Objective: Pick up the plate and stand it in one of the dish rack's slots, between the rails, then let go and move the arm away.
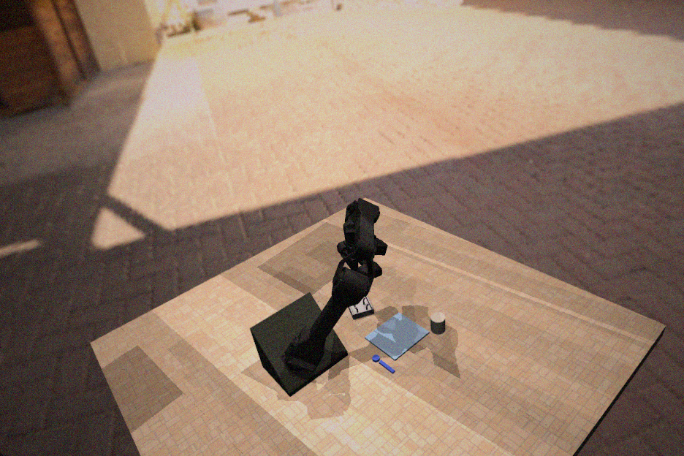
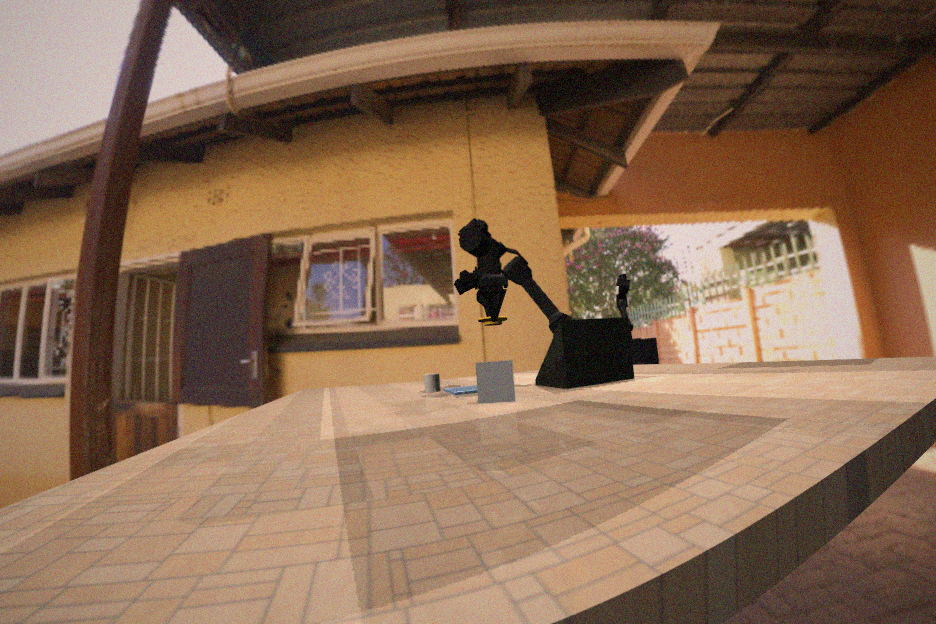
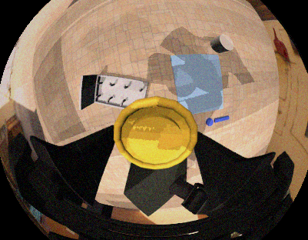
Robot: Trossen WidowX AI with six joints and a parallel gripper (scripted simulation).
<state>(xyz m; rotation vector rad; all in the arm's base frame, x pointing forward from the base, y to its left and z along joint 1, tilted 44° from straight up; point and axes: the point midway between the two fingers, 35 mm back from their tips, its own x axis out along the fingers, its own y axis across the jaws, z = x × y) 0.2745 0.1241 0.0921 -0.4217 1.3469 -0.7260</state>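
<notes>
Now: gripper tip 14 cm above the dish rack, 9 cm to the right of it and 3 cm short of it. From my gripper tip the other things lie so: light blue mat (16 cm below, 11 cm to the right, 2 cm ahead); then blue spoon (16 cm to the right, 16 cm below, 8 cm behind); then yellow plate (1 cm above).
</notes>
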